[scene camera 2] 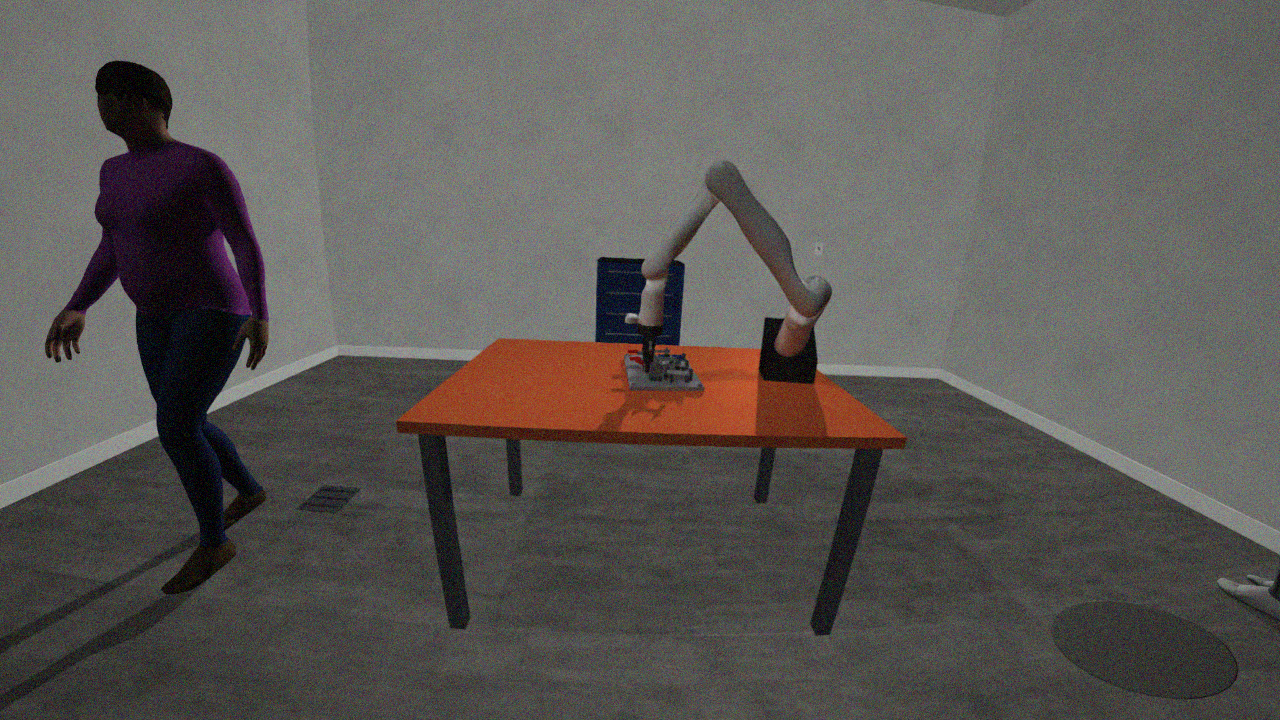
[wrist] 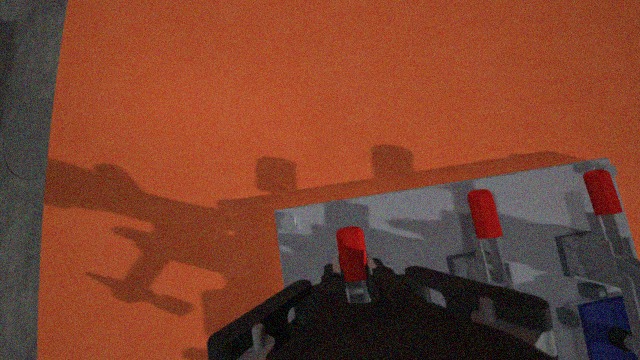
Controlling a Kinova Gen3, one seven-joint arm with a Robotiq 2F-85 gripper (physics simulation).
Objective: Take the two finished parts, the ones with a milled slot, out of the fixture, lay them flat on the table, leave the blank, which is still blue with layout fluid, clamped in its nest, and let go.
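Frame: origin at the arm's base, x ahead, y left, z up, level; metres.
Seen in the pictures: gripper, between the fingertips: (scene camera 2: 646,372) (wrist: 351,266); arm's base, origin of its link: (scene camera 2: 787,345).
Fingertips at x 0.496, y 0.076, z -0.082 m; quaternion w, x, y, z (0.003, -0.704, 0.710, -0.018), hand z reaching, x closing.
Offsets run from my fingertips to a thing's middle. "*": to the spot under its first point. Level surfaces: height alone.
The grey fixture plate @[dx -0.060, dy -0.110, dz -0.031 m] (scene camera 2: 664,386) (wrist: 425,201) lies on the orange table @[dz -0.038 m] (scene camera 2: 528,394) (wrist: 250,90). Three red-tipped clamp handles rise from it in the wrist view: left handle @[dx +0.018, dy +0.001, dz +0.034 m] (wrist: 352,245), middle handle @[dx +0.027, dy -0.109, dz +0.013 m] (wrist: 484,212) and right handle @[* dx +0.030, dy -0.213, dz +0.012 m] (wrist: 602,192). My gripper (scene camera 2: 648,368) (wrist: 351,266) is low over the fixture's left end, shut on the left red clamp handle, which shows between the fingertips. The blue blank @[dx -0.112, dy -0.220, dz -0.013 m] (wrist: 602,317) sits in the fixture at the lower right of the wrist view, partly cut off. The slotted parts cannot be made out; my gripper hides part of the fixture.
The arm's black base block (scene camera 2: 787,351) stands at the table's right side. A blue cabinet-like object (scene camera 2: 617,304) is behind the table. A person in purple (scene camera 2: 174,228) is at the left, away from the table; another person's foot (scene camera 2: 1253,594) shows at the right edge.
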